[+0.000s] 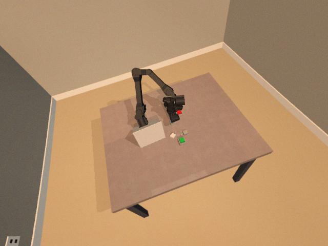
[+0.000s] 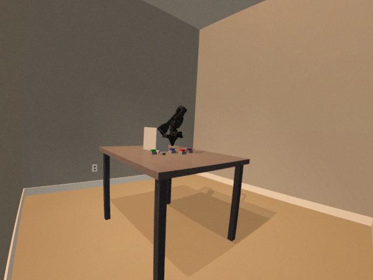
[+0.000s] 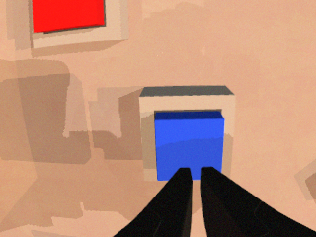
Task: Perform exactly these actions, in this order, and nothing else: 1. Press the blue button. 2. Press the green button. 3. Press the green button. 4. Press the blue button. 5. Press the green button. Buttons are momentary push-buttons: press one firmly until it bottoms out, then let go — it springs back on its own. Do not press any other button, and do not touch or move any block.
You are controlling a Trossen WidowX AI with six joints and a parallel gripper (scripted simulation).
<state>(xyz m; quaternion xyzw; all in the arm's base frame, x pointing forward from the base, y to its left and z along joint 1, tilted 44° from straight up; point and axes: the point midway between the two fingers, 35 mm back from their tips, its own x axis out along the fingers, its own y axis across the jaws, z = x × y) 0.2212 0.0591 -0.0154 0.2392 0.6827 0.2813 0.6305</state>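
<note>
Now: gripper tip 3 cm above the blue button. From my gripper tip the other things lie so: purple button 3 cm ahead, 18 cm to the left, 3 cm below; cream block 4 cm behind, 12 cm to the right, 5 cm below; red button 7 cm ahead, 6 cm to the left, 3 cm below.
</note>
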